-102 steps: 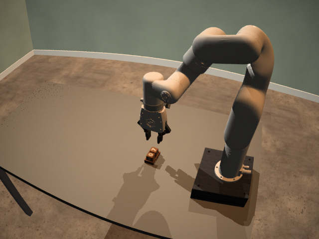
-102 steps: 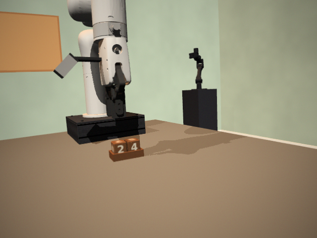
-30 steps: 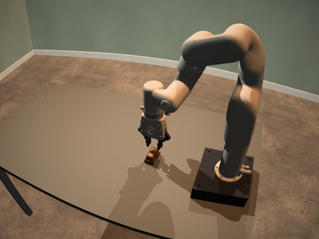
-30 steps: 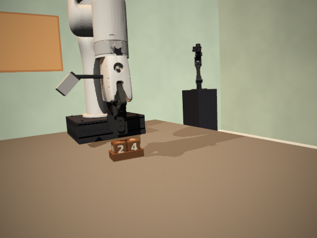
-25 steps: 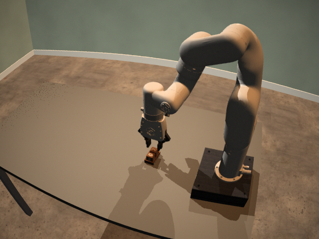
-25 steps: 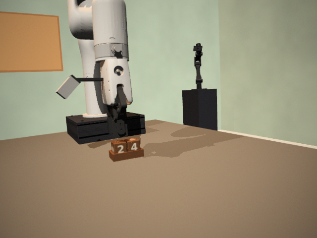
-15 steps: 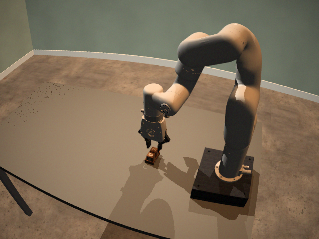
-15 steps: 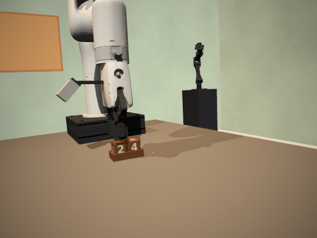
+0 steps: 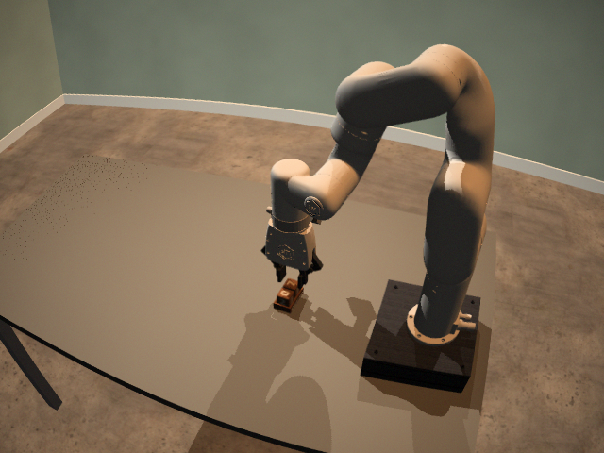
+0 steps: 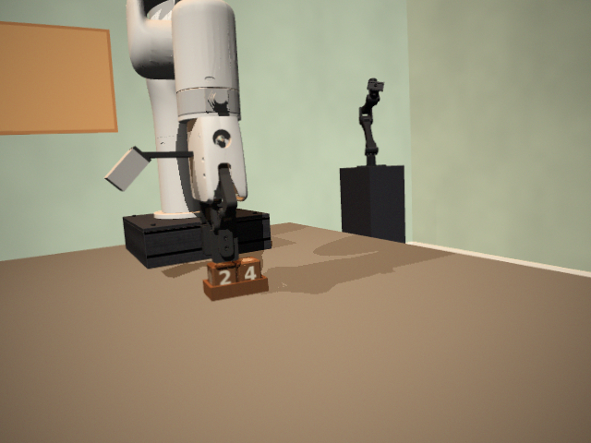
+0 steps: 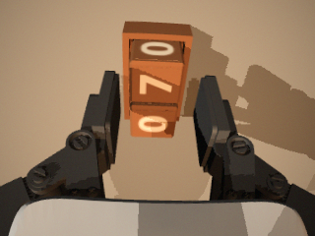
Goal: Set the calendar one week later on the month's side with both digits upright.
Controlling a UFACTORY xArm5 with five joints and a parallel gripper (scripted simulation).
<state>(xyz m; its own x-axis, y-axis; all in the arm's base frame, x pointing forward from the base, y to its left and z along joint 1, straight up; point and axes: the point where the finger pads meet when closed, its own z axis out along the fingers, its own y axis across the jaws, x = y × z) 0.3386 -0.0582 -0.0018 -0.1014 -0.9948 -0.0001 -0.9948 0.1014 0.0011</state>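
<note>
Right now my hand is 60 mm above the brown tray and 20 mm to the right of it.
</note>
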